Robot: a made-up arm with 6 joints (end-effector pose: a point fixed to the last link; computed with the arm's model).
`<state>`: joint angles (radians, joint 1 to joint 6).
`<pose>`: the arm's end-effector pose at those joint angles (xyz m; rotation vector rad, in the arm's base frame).
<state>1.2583 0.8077 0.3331 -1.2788 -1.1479 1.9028</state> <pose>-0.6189 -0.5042 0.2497 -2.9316 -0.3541 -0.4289</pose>
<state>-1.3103 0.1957 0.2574 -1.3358 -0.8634 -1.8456</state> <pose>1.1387 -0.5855 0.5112 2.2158 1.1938 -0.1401</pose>
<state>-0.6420 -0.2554 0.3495 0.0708 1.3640 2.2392</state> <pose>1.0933 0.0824 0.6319 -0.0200 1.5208 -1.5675</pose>
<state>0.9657 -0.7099 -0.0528 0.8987 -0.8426 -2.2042</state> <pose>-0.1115 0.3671 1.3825 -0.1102 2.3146 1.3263</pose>
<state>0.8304 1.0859 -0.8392 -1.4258 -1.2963 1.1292</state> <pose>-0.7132 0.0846 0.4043 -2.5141 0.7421 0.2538</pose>
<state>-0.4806 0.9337 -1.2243 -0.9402 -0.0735 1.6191</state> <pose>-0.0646 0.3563 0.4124 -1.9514 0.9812 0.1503</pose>
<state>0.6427 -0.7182 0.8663 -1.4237 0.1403 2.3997</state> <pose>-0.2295 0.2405 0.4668 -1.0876 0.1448 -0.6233</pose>
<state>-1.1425 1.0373 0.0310 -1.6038 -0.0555 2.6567</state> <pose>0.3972 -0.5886 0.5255 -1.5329 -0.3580 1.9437</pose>
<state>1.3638 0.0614 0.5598 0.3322 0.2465 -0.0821</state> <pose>-0.9649 0.5389 0.6587 1.0742 -1.8631 -0.8147</pose>
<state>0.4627 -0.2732 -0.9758 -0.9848 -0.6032 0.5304</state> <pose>0.5381 0.4367 1.0755 -0.4350 0.7372 -0.7717</pose>
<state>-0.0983 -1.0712 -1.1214 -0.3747 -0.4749 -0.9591</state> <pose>1.2124 -0.0704 0.8608 -0.6496 -0.3671 -1.7358</pose>
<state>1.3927 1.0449 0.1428 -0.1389 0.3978 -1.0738</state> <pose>-0.8190 0.1198 -0.1786 0.9321 -2.3501 0.9029</pose>
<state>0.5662 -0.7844 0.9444 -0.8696 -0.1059 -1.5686</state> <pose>-0.7094 -0.0640 0.3363 1.6536 -2.2365 0.6653</pose>
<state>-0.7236 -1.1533 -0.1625 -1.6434 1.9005 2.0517</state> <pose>1.1648 0.1083 0.6093 -0.1163 1.0686 -1.4813</pose>
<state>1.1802 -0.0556 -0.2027 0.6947 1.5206 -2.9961</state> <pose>-0.0011 -0.4707 1.1174 2.0372 0.8217 -0.8818</pose>
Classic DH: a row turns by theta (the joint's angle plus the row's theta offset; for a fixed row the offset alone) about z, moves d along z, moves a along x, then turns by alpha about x. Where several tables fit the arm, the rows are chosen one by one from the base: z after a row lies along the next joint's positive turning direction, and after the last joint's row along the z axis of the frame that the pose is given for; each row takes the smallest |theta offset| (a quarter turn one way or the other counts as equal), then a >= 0, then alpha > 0; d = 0 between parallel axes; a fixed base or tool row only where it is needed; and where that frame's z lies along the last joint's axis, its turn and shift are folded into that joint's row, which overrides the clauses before.
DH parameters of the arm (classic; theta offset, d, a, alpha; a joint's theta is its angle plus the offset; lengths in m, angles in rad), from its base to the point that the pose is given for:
base (fixed): -0.0386 0.3672 0.1022 1.8686
joint 1: 0 0.2311 0.1365 -1.8686
joint 2: 1.1603 0.3784 -0.0003 0.7891
joint 3: 0 0.0154 0.1388 2.3525
joint 4: 1.4033 -0.1847 -0.0397 -0.9078
joint 5: -0.3504 -0.1894 -0.1382 2.3724
joint 6: -0.636 0.4378 0.1972 1.6428
tool (fixed): -0.8567 0.3473 0 0

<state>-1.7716 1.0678 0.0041 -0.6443 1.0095 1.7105</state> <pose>0.8013 0.3778 0.6948 -0.2543 1.9492 1.0075</pose>
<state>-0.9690 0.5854 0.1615 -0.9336 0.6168 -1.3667</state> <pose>0.2460 -0.5484 1.0929 1.9235 -0.3410 -0.4974</pose>
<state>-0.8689 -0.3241 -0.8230 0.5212 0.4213 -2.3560</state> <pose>0.4344 0.1661 -0.2711 -0.4960 -1.6860 0.9141</pose>
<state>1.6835 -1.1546 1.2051 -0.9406 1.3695 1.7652</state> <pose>-0.8237 0.4608 0.3028 1.2366 -1.7428 -0.4741</pose>
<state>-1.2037 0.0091 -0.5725 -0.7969 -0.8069 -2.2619</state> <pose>0.7643 0.1025 1.0065 1.1447 0.1845 -0.5887</pose>
